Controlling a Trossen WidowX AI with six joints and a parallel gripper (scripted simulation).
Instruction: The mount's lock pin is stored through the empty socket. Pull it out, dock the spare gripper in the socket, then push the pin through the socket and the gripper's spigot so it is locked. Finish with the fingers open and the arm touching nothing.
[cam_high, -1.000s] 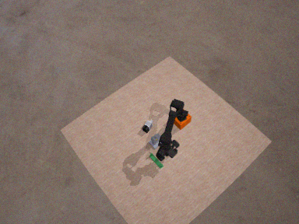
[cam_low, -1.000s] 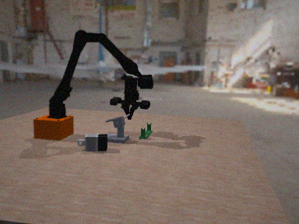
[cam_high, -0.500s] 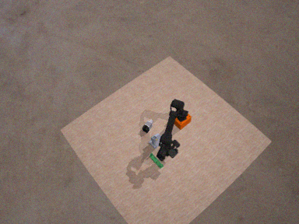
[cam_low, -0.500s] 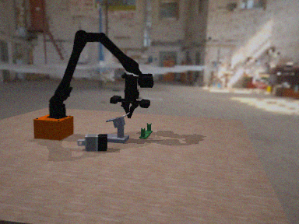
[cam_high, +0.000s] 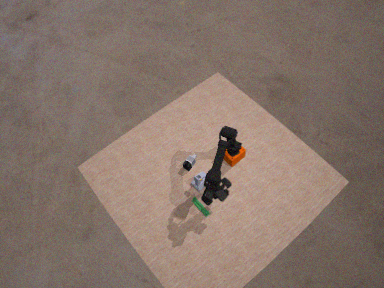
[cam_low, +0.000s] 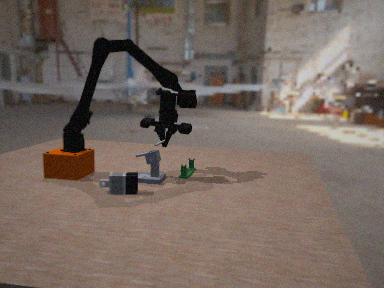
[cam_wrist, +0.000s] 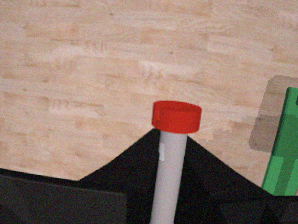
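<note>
My gripper tip is now 110 mm short of the green cradle, 60 mm above it and 20 mm to the left of it. Also, from my gripper tip: spare gripper 330 mm to the right, 50 mm below, 20 mm ahead; then mount 170 mm to the right, 30 mm below, 30 mm ahead.
</note>
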